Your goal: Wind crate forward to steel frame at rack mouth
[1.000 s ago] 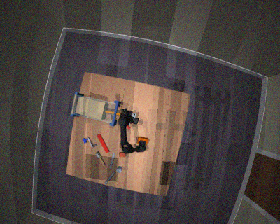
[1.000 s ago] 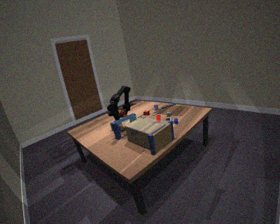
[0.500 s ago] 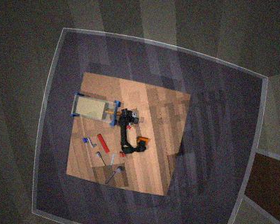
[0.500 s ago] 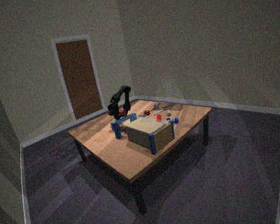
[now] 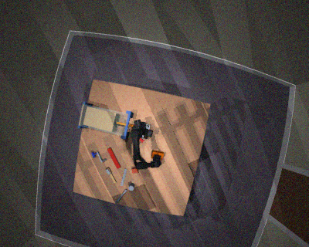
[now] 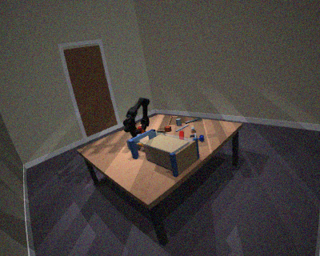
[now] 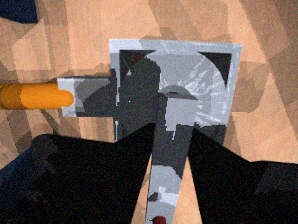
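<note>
The red-knobbed winch handle is 50 mm to the left of my gripper tip and 20 mm above it. The rest, counted from my gripper tip: blue frame: 160 mm ahead, 10 mm to the right, 20 mm above; grey hand winch: 10 mm behind, 30 mm to the right, 60 mm below; red knob: 80 mm to the left, 50 mm above.
</note>
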